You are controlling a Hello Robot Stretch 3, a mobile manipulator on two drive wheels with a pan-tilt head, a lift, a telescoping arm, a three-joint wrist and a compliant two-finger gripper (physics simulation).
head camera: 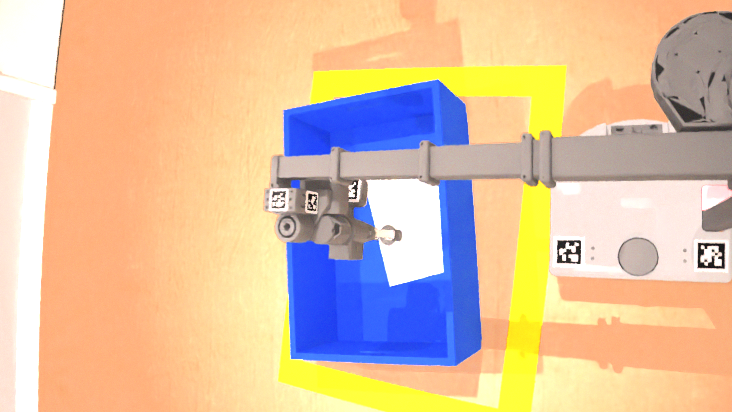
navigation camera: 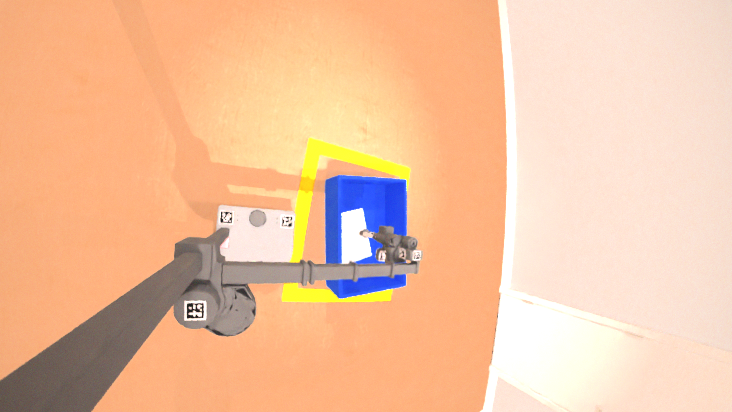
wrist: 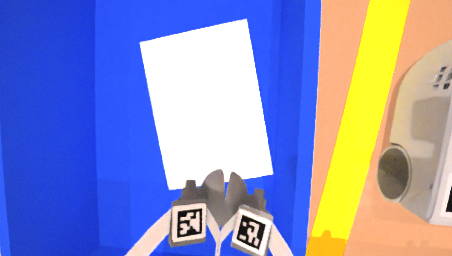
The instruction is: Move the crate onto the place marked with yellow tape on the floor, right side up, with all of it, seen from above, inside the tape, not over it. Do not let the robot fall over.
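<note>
The blue crate stands right side up, slightly turned relative to the yellow tape. Bare floor shows between its robot-side wall and the near strip. In the head view its far side hides most of the far strip, and one end overlaps an end strip; where its bottom stands there is hidden. My gripper points down within the crate's outline, over the white sheet on its bottom. The fingertips are almost together, with nothing between them. Its exact height is unclear.
The white sheet lies in the crate. My arm reaches across the robot-side wall. My base is beside the near strip. A pale wall stands beyond the crate.
</note>
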